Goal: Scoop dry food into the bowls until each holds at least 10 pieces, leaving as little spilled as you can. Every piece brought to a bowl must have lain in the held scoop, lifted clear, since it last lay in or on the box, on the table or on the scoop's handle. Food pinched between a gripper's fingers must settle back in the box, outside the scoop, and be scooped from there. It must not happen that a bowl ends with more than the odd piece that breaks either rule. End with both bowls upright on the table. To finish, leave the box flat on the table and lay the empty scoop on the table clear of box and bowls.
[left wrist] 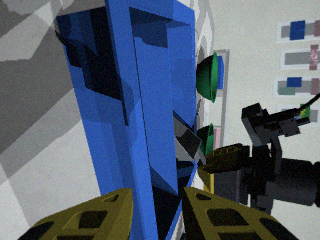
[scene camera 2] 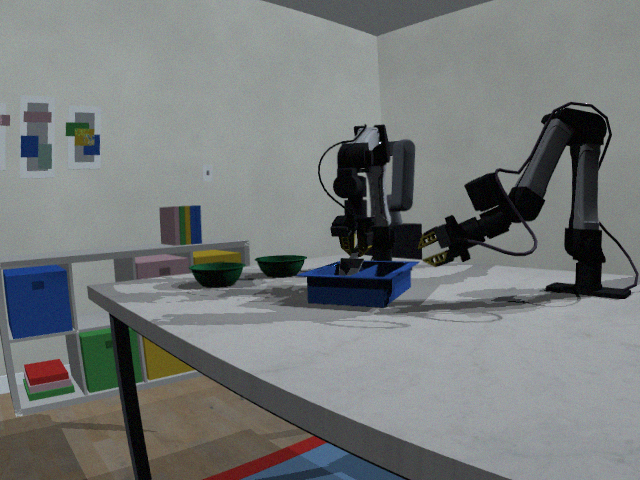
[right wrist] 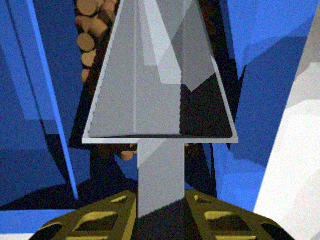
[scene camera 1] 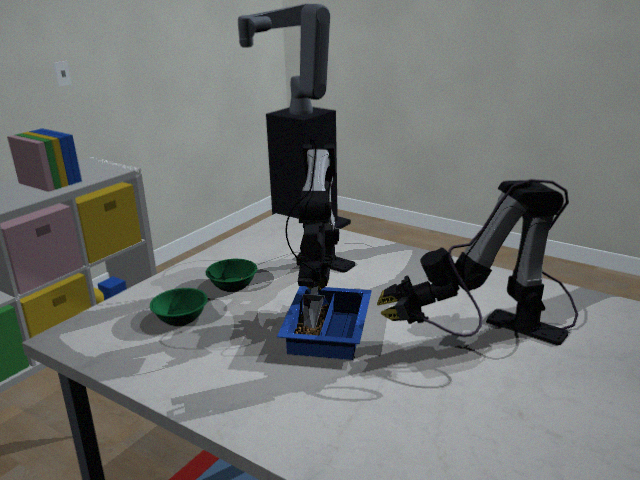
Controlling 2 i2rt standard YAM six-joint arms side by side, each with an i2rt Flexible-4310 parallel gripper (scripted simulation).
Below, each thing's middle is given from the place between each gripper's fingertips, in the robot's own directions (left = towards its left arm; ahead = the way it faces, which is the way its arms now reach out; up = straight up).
Scene:
The grey scoop (right wrist: 160, 87) is 3 cm below my right hand, 3 cm ahead of it and 1 cm to the left of it. From my right hand the other things lie so: blue box (scene camera 1: 341, 320) (9 cm to the left, 6 cm ahead, 4 cm below).
I see my left gripper (scene camera 1: 379, 308) 140 mm to the left of the blue box, 60 mm above it and 50 mm short of it. From my left hand the other things lie so: grey scoop 220 mm to the right, 50 mm below, 20 mm ahead.

